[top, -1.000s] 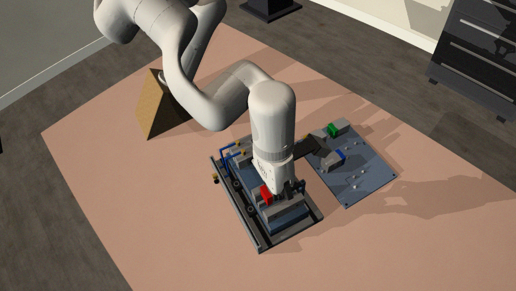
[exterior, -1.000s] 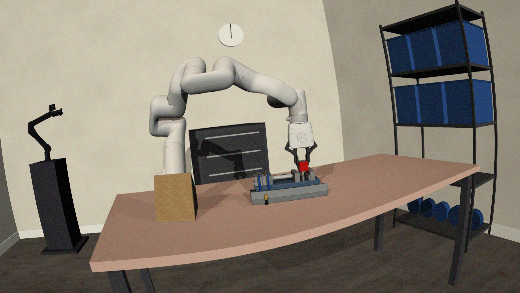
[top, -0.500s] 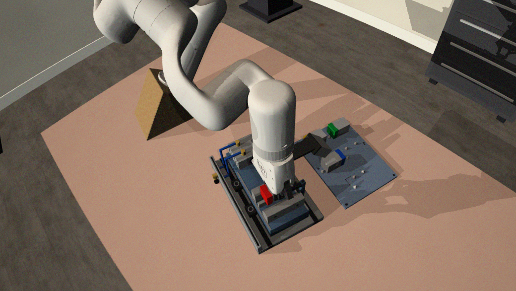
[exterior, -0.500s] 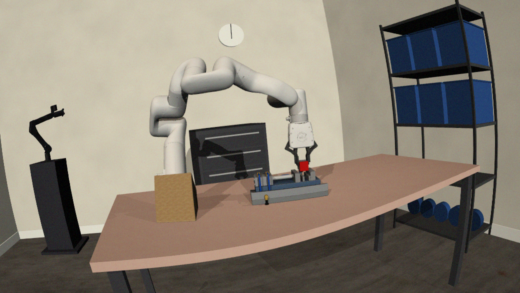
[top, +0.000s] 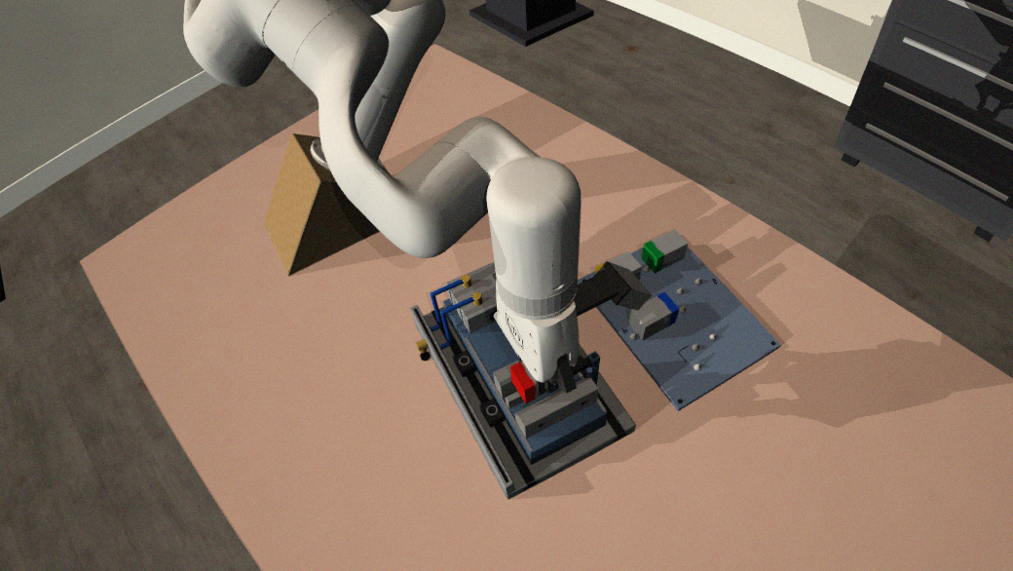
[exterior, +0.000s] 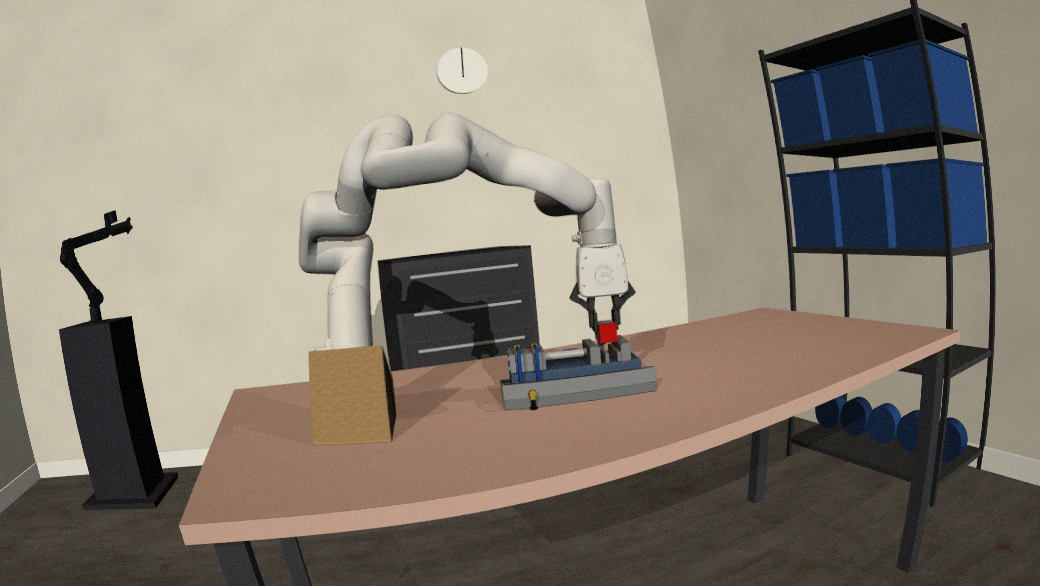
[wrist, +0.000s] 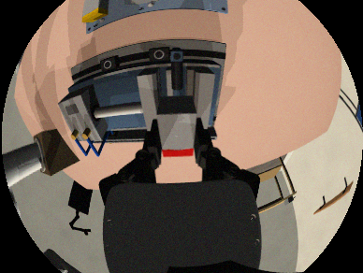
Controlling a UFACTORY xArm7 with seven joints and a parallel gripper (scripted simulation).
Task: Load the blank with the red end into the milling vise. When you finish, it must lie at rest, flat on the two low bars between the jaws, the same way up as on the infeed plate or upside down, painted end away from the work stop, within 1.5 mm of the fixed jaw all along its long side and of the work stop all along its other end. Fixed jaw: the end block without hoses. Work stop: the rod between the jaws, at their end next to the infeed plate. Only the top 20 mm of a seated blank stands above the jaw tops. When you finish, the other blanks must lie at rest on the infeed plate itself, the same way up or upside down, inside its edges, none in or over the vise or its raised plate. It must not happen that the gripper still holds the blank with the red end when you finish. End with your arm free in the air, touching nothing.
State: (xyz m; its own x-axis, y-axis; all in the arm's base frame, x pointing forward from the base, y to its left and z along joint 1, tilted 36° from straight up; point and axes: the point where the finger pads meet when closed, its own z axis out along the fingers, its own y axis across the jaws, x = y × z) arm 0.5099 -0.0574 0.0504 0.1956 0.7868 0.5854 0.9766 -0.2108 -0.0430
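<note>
The fixed jaw lies 3 cm ahead of my hand and 6 cm below it. The rest, counted from my hand: blue-ended blank 22 cm to the left, 11 cm below; dark work stop 1 cm ahead, 5 cm to the left, 5 cm below; hosed block 16 cm behind, 4 cm to the left, 6 cm below.
</note>
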